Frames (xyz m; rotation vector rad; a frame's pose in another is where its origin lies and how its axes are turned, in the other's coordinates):
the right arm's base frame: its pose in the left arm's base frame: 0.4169 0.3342 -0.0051 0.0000 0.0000 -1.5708
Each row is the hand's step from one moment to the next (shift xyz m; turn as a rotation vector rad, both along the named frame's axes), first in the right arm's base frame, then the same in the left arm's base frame.
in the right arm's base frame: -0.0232 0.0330 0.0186 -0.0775 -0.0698 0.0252
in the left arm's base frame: 0.0330 0.0232 0.0186 -0.0698 0.0775 0.0252
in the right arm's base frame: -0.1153 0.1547 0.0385 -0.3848 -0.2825 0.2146
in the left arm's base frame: 0.1547 0.1153 0.0385 -0.2825 0.3848 0.2146
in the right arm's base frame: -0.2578 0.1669 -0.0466 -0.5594 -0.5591 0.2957
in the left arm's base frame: 0.1669 0.2578 -0.0466 -0.5591 0.5594 0.2957
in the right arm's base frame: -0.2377 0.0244 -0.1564 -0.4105 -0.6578 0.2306
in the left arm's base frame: 0.0244 0.2377 -0.1564 -0.6578 0.4105 0.2306
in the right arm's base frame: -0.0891 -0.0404 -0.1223 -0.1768 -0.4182 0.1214
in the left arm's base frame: -0.0404 0.0891 -0.1223 -0.4182 0.1768 0.1214
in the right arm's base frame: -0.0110 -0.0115 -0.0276 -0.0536 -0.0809 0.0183
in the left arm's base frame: -0.0115 0.0110 -0.0276 -0.0809 0.0536 0.0183
